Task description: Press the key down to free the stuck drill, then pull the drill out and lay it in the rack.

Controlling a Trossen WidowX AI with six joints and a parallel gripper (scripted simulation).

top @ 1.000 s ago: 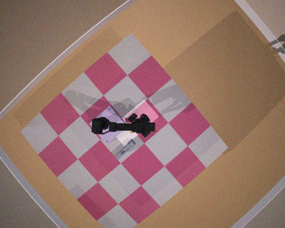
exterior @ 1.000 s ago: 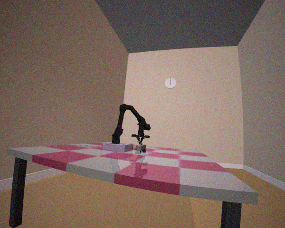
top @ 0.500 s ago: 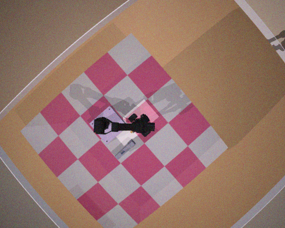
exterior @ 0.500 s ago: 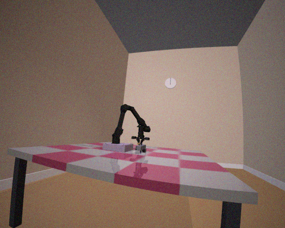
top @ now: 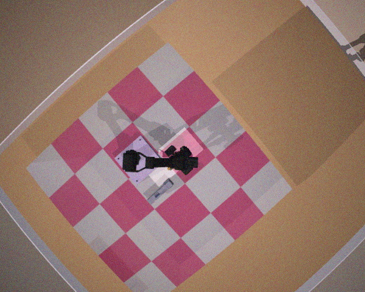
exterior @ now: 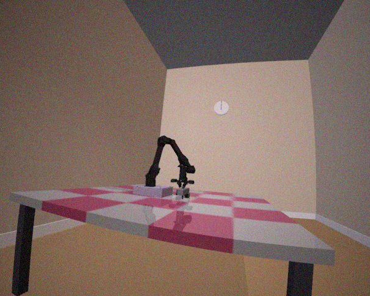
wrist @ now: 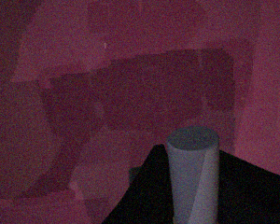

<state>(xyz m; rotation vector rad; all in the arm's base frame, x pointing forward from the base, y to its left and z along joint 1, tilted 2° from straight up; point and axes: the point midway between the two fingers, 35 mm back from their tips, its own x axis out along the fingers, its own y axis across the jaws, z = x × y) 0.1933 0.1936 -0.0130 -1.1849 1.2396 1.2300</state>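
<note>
Right now the olive piece is 5 cm to the right of my gripper tip. Also, from my gripper tip: dark key (7 cm ahead, 24 cm to the right, 4 cm above).
</note>
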